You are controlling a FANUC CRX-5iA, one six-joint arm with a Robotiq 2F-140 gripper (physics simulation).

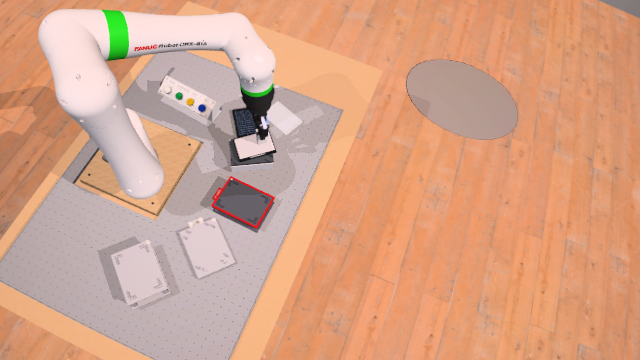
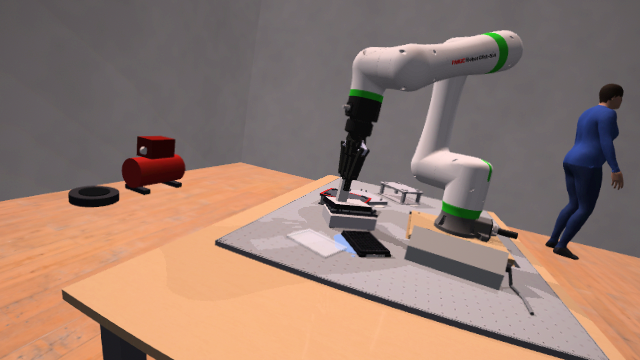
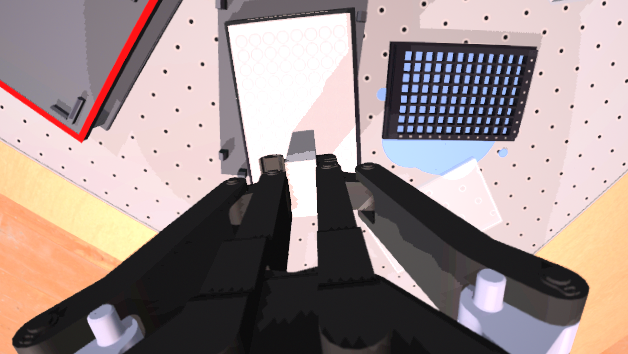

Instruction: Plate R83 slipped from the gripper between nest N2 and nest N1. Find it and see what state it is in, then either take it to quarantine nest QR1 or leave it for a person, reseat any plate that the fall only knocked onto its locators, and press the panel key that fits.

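Frame: origin at the arm's base, x ahead, y left, z up, level; centimetres.
Seen in the pictures: gripper, between the fingertips: [image 1: 262, 141] [image 2: 340, 201] [image 3: 305, 151]; arm's base, origin of its link: [image 2: 455, 229].
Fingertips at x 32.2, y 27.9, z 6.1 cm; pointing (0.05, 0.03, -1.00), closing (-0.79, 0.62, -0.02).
Observation:
Offsets run from my fingertips to a thing's top centre. "pt": to the spot under its first point.
A black well plate {dz -6.1, dx -11.8, dy +7.2 cm} [image 1: 244, 121] [image 2: 365, 243] [image 3: 457, 92] lies off any nest on the mat, its wells showing blue. A blue pool [image 2: 344, 243] [image 3: 425, 157] spreads beside and partly under it. A clear lid {dz -6.7, dx -2.5, dy +16.4 cm} [image 1: 284, 119] [image 2: 317, 242] [image 3: 475, 192] lies apart from the plate, overlapping the pool's edge. A white-topped plate {dz +0.3, dx -1.5, dy -2.2 cm} [image 1: 254, 146] [image 3: 295, 65] with a black rim sits skewed on a dark-topped nest {pt dz -5.0, dx +1.3, dy -7.6 cm} [image 1: 252, 167] [image 2: 350, 221] [image 3: 232, 100]. My gripper [image 1: 263, 136] [image 2: 346, 187] [image 3: 305, 151] is shut over this plate's near end; a pale block shows at its tips. Plate and nest labels are unreadable.
The red-edged nest {dz -2.9, dx +6.6, dy -20.2 cm} [image 1: 242, 202] [image 3: 40, 50] stands beside the dark-topped one. Two grey nests {pt dz -5.9, dx +5.7, dy -38.7 cm} [image 1: 206, 248] {pt dz -1.8, dx -4.4, dy -56.2 cm} [image 1: 140, 272] stand farther along. The key panel {dz +0.9, dx -33.1, dy +2.0 cm} [image 1: 197, 97] has white, green, yellow and blue keys. A person [image 2: 590, 135] stands beyond the table; a red compressor [image 2: 154, 170] stands on the floor.

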